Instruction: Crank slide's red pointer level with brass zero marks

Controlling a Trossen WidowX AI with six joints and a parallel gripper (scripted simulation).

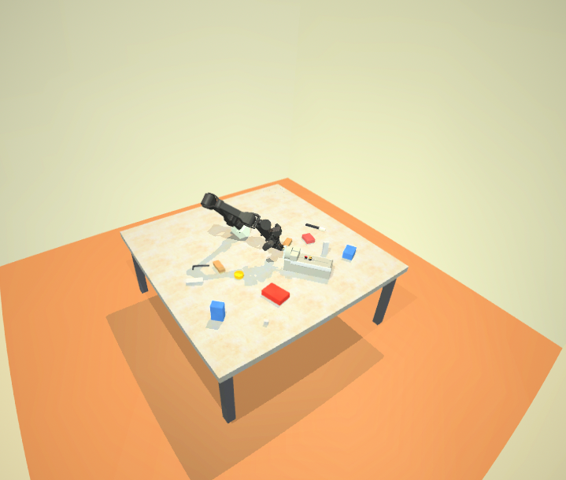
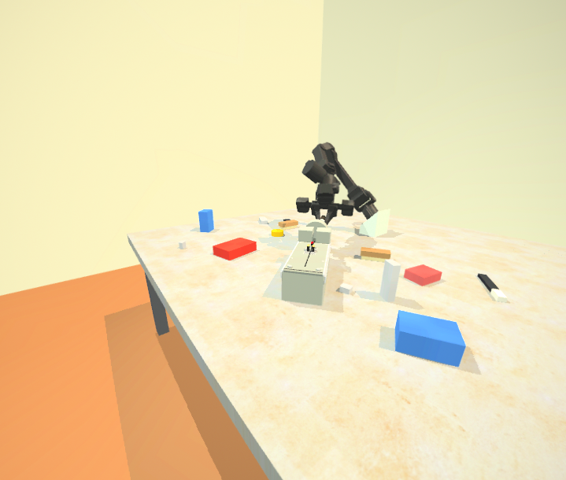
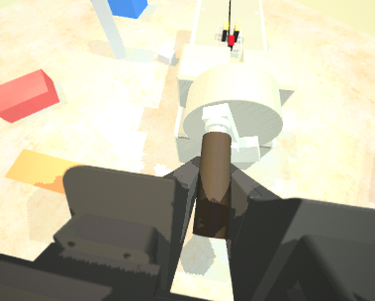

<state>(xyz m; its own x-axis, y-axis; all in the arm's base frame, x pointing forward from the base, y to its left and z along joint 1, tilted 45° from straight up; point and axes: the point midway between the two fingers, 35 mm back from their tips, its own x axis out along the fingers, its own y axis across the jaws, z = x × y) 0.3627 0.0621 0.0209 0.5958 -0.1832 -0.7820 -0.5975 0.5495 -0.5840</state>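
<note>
My gripper tip is now 10 mm below the crank. Also, from my gripper tip: brown crank handle 10 mm behind, 10 mm to the right, 30 mm above; red pointer 120 mm ahead, 80 mm to the left, 10 mm below; yellow disc 30 mm behind, 270 mm to the right, 80 mm below.
</note>
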